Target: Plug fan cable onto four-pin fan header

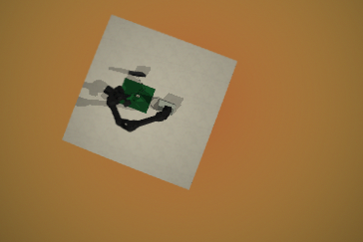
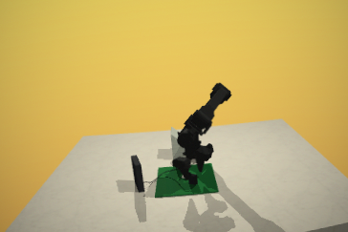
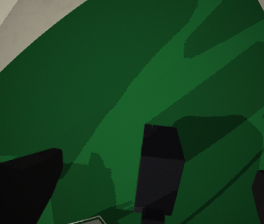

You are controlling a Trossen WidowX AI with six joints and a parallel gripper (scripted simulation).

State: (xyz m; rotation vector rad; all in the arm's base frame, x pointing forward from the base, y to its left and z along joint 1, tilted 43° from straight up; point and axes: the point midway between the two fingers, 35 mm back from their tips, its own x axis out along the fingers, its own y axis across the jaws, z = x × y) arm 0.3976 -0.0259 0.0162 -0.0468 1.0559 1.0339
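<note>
My gripper tip is now 20 mm above the fan plug and 10 mm past it. Also, from my gripper tip: four-pin fan header: 90 mm behind, 40 mm below, 30 mm to the right; green board: 70 mm behind, 50 mm below, 30 mm to the right; black fan: 210 mm to the right, 50 mm behind, 20 mm above.
</note>
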